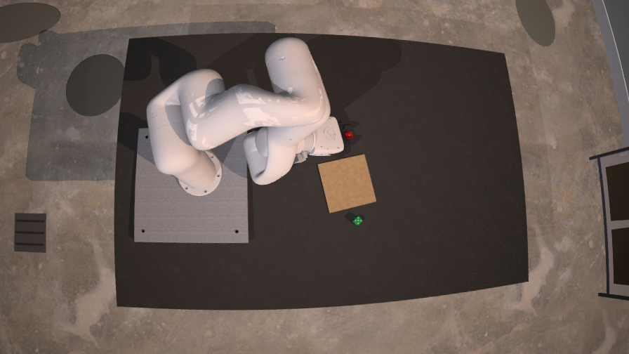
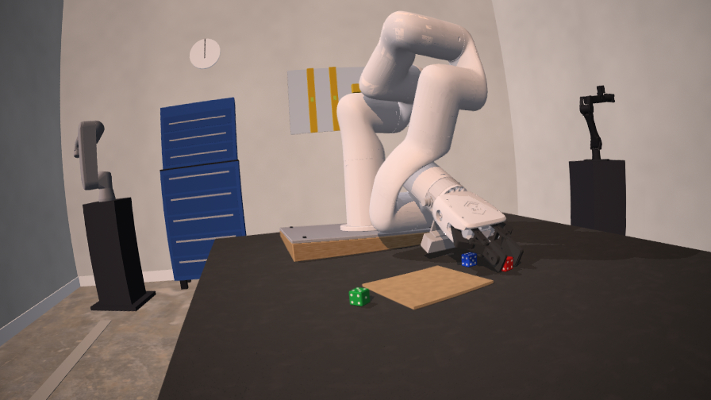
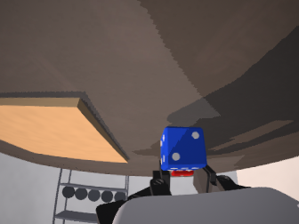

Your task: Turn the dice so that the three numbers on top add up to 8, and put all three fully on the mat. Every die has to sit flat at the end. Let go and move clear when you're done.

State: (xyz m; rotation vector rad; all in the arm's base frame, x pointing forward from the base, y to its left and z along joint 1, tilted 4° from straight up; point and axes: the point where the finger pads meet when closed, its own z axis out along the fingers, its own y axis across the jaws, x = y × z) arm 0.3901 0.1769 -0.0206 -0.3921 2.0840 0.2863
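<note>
The red die lies 2 cm below my hand. From my hand the other things lie so: tan mat: 13 cm to the right, 2 cm below, 2 cm ahead; then green die: 23 cm to the right, 6 cm ahead, 2 cm below; then blue die: 6 cm behind, 4 cm to the right, 2 cm below.
</note>
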